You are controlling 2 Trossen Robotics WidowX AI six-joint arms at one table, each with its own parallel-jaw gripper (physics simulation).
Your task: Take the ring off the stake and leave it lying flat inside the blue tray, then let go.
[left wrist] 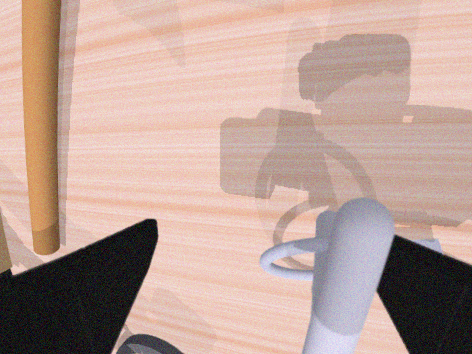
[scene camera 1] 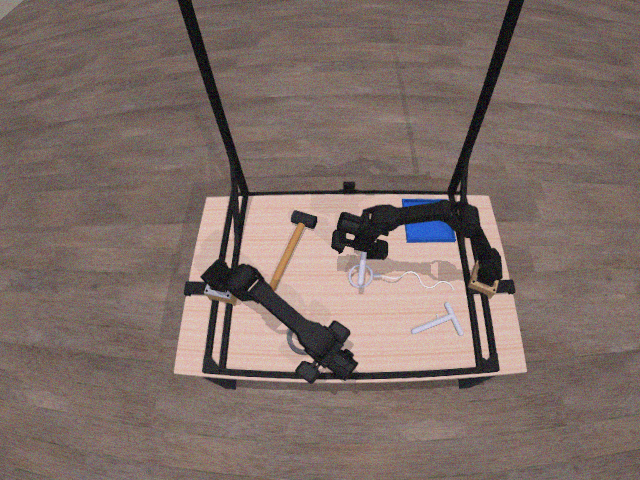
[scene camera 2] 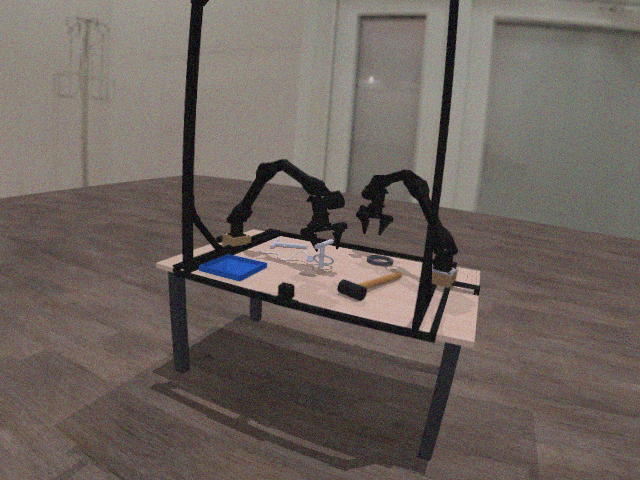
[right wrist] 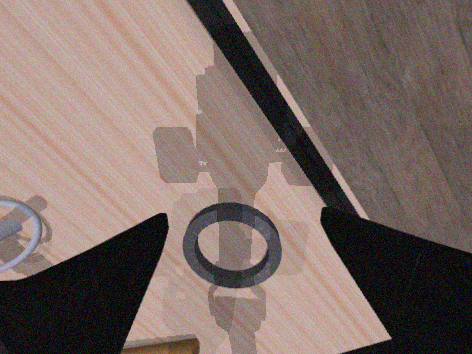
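Seen in the pictures: left gripper, between the fingertips: (left wrist: 257, 231) (scene camera 1: 352, 255) (scene camera 2: 327, 250); right gripper, between the fingertips: (scene camera 2: 371, 234) (right wrist: 245, 217); left arm's base, origin of its link: (scene camera 1: 486, 276) (scene camera 2: 236, 234); right arm's base, origin of its link: (scene camera 1: 220, 282) (scene camera 2: 442, 268).
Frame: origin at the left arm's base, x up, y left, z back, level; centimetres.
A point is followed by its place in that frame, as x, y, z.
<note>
A light grey T-shaped stake (scene camera 1: 361, 268) @(5.2, 18.1, -41.9) (scene camera 2: 321, 257) (left wrist: 352, 265) stands upright mid-table. A thin pale ring (scene camera 1: 349, 275) @(-1.7, 19.1, -45.7) (scene camera 2: 332, 259) @(-1.5, 18.3, -46.2) (left wrist: 287, 272) @(-3.8, 20.1, -43.7) (right wrist: 37, 230) @(-4.2, 20.8, -43.2) surrounds its post, below the crossbar; its exact height is unclear. A tab and white cord extend from it. The blue tray (scene camera 1: 431, 240) @(-4.2, -8.3, -23.5) (scene camera 2: 222, 273) @(-4.3, -25.0, -33.0) lies away from the stake and is partly hidden by the left arm in scene camera 1. My left gripper (scene camera 1: 356, 245) @(3.3, 13.9, -47.2) (scene camera 2: 326, 246) @(3.3, 13.9, -47.2) (left wrist: 257, 231) @(3.3, 13.9, -47.2) is open around the crossbar's level, one finger close beside the bar. My right gripper (scene camera 1: 324, 353) @(4.3, 48.9, -40.1) (scene camera 2: 373, 233) @(4.3, 48.9, -40.1) (right wrist: 245, 217) @(4.3, 48.9, -40.1) is open, high above the table.
A thicker dark grey ring (scene camera 1: 292, 343) @(-4.2, 48.6, -52.7) (scene camera 2: 379, 264) @(-5.0, 40.0, -53.8) (right wrist: 190, 245) @(-4.2, 40.0, -48.4) lies below the right gripper. A hammer (scene camera 1: 289, 253) @(-2.6, 19.8, -69.1) (scene camera 2: 382, 280) @(-3.0, 20.8, -71.2) (left wrist: 42, 125) @(-3.0, 18.6, -68.9) lies across the table from the tray. A loose T-shaped piece (scene camera 1: 436, 323) @(-3.8, 22.4, -11.4) (scene camera 2: 289, 245) @(-4.5, 21.7, -13.0) lies at the right in scene camera 1.
</note>
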